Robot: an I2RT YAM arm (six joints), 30 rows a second.
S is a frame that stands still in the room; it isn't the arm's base.
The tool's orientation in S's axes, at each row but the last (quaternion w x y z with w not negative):
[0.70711 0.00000 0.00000 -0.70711]
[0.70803 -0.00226 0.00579 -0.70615]
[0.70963 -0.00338 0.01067 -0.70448]
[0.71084 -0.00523 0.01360 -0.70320]
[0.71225 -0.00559 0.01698 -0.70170]
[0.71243 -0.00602 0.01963 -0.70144]
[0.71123 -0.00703 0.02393 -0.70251]
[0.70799 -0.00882 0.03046 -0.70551]
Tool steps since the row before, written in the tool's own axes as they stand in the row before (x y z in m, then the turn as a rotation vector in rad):
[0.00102 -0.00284 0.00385 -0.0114 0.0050 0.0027]
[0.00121 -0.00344 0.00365 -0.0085 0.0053 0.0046]
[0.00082 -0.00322 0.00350 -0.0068 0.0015 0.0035]
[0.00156 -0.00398 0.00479 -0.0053 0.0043 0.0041]
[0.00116 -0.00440 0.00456 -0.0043 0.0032 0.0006]
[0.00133 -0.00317 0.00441 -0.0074 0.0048 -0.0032]
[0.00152 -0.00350 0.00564 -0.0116 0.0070 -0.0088]
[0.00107 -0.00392 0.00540 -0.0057 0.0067 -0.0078]
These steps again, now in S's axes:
[-0.00284 -0.00102 0.00385 0.0050 0.0114 0.0027]
[-0.00340 -0.00124 0.00368 0.0053 0.0085 0.0046]
[-0.00314 -0.00088 0.00355 0.0015 0.0068 0.0035]
[-0.00383 -0.00166 0.00487 0.0044 0.0053 0.0040]
[-0.00423 -0.00130 0.00468 0.0032 0.0043 0.0006]
[-0.00299 -0.00146 0.00449 0.0046 0.0075 -0.0032]
[-0.00323 -0.00170 0.00575 0.0065 0.0119 -0.0088]
[-0.00361 -0.00125 0.00557 0.0062 0.0060 -0.0080]

